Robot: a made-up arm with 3 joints.
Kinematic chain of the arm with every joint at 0, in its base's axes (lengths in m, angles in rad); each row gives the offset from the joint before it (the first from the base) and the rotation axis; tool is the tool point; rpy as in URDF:
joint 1: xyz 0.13 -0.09 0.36 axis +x
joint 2: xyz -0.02 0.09 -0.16 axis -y
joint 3: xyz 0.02 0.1 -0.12 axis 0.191 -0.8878 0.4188
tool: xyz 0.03 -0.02 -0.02 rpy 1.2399 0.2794 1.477
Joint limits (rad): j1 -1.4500..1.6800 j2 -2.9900..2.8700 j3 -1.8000..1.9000
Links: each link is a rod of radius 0.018 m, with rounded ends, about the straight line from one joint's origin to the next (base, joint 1, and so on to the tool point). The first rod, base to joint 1, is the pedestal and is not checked.
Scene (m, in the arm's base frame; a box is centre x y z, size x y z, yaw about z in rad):
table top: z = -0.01
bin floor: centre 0.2 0.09 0 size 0.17 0.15 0.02 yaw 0.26
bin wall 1: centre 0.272 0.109 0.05 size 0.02 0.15 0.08 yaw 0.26
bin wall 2: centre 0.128 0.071 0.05 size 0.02 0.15 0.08 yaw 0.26
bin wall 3: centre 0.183 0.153 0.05 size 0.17 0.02 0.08 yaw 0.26
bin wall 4: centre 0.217 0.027 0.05 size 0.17 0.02 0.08 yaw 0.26
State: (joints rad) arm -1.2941 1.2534 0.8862
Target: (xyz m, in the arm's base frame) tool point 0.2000 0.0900 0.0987
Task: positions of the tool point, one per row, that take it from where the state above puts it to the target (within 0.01 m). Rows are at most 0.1 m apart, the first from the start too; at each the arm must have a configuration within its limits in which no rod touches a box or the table.
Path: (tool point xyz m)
1: 0.2400 -0.1167 0.1389
2: 0.2430 -0.0637 0.1468
3: 0.2449 -0.0160 0.1664
4: 0.2503 0.0227 0.1820
5: 0.2547 0.0584 0.2045
6: 0.2580 0.0903 0.2337
7: 0.2602 0.1171 0.2694
8: 0.2590 0.1172 0.2213
9: 0.2477 0.1126 0.1745
10: 0.2273 0.1033 0.1327
11: 0.2000 0.0900 0.0987

